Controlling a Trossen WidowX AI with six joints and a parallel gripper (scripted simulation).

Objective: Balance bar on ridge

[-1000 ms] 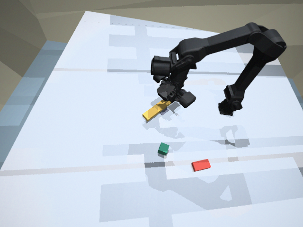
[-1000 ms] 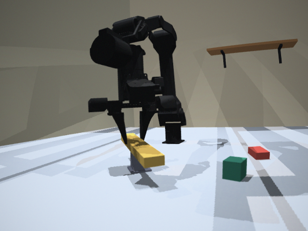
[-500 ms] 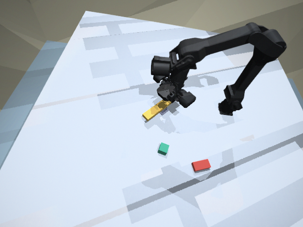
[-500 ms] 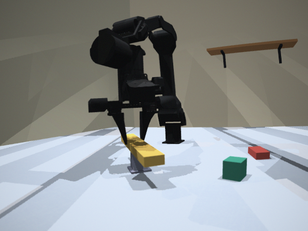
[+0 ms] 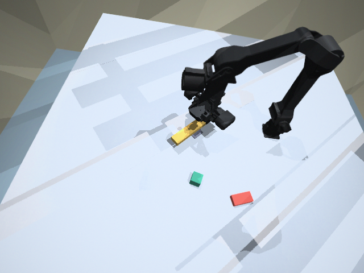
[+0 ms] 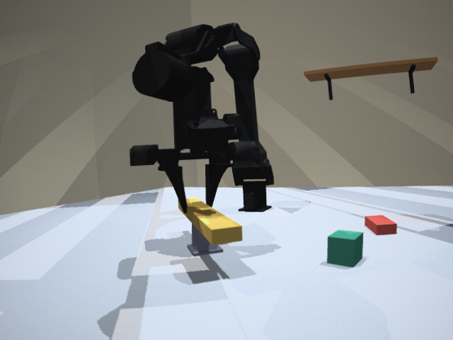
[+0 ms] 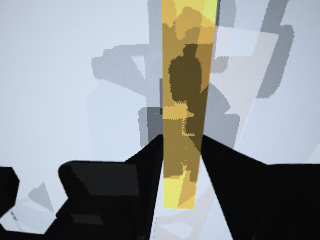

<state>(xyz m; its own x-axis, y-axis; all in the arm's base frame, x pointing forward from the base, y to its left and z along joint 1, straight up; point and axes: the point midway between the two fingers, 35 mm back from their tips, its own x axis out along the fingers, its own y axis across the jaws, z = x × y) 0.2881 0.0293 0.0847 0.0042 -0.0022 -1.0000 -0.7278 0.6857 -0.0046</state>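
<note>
Right now my gripper tip is 20 mm to the right of the yellow bar and 20 mm short of it. Round my gripper tip: flat red block: 260 mm to the left, 140 mm behind, 40 mm below; green cube: 210 mm to the left, 30 mm below, 10 mm ahead.
</note>
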